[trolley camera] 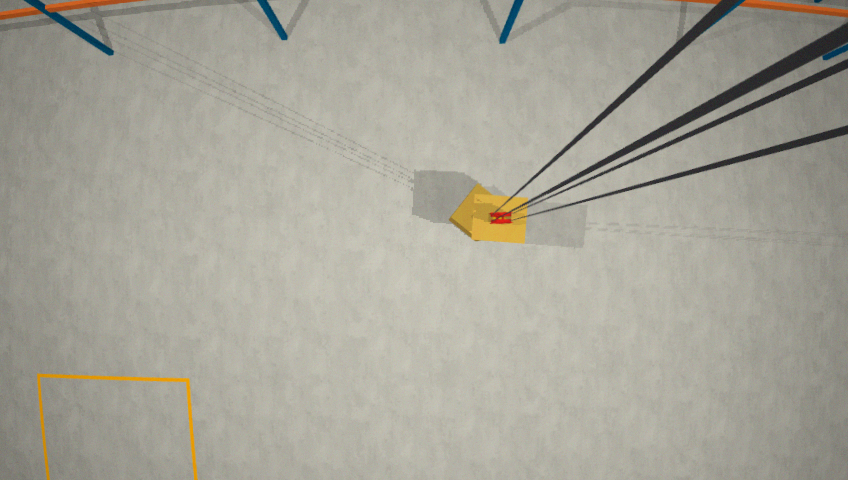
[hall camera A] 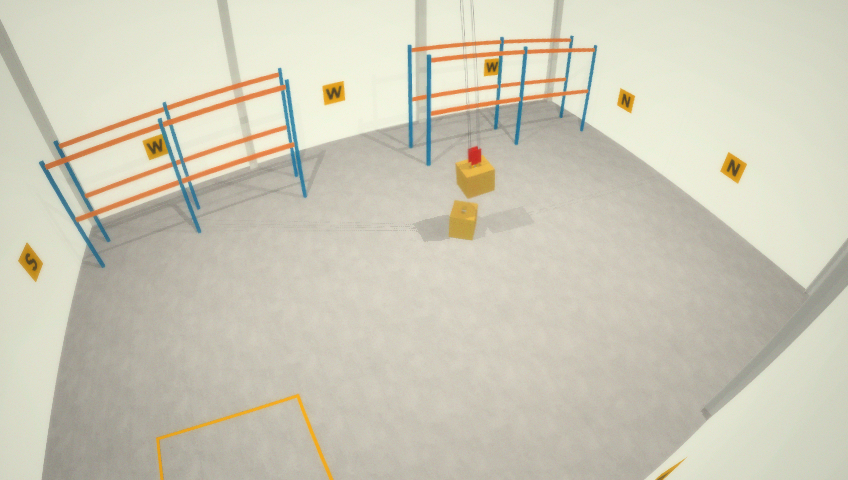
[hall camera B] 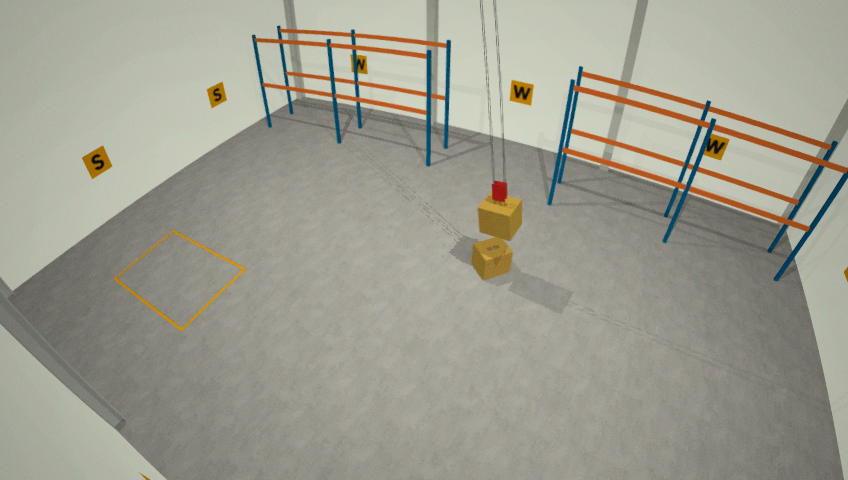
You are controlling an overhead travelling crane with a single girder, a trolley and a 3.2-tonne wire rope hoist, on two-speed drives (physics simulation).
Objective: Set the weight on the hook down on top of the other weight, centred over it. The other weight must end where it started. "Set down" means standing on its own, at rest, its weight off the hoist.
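Note:
The red hook block (hall camera A: 474, 155) (hall camera B: 499, 191) (trolley camera: 500, 217) hangs on its ropes, with a yellow box-shaped weight (hall camera A: 476, 181) (hall camera B: 498, 221) (trolley camera: 515, 232) on the hook. This weight hangs level in the air, above the other weight. The other yellow weight (hall camera A: 462, 223) (hall camera B: 491, 262) (trolley camera: 465, 215) stands on the floor, turned at an angle to the hanging one. In the trolley view the hanging weight covers much of it, and its visible part sticks out to the left. A shadow falls on its top in hall camera B.
Two blue and orange racks stand along the W wall, the left one (hall camera A: 179, 175) (hall camera B: 428, 107) and the right one (hall camera A: 428, 110) (hall camera B: 688, 181). A yellow outlined square (hall camera A: 227, 416) (hall camera B: 209, 250) (trolley camera: 113, 377) is marked on the floor away from the weights.

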